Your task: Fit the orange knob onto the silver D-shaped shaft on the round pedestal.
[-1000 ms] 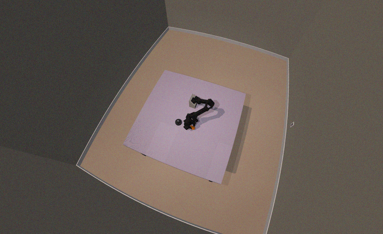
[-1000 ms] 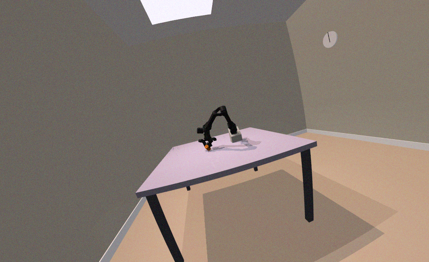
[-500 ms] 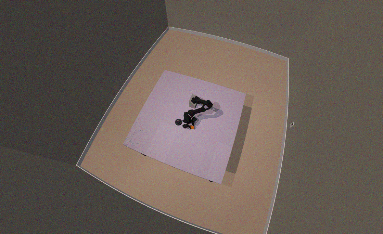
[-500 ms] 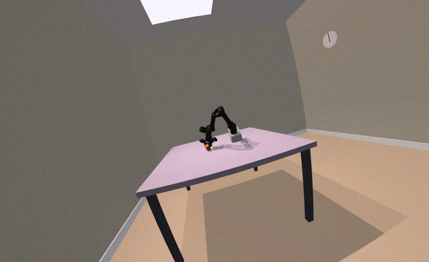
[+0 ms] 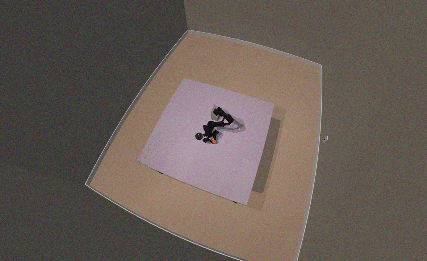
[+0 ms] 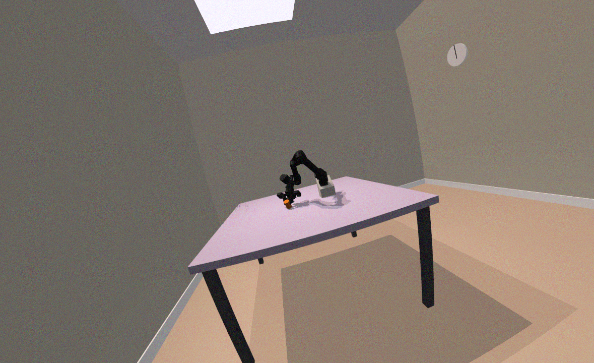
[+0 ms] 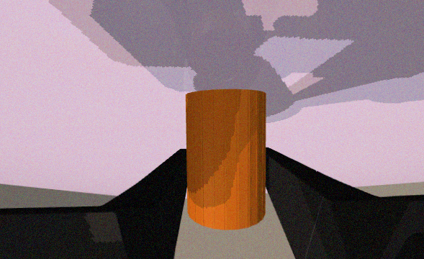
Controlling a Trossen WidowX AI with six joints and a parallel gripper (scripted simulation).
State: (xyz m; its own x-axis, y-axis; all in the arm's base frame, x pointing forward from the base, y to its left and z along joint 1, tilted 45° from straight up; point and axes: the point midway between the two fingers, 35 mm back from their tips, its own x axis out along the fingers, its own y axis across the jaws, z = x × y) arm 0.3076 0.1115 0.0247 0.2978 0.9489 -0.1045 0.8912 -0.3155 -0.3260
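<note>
Right now my gripper tip is 1 cm below the orange knob. The rest, counted from my gripper tip: dark round pedestal 1 cm behind, 19 cm to the right.
</note>
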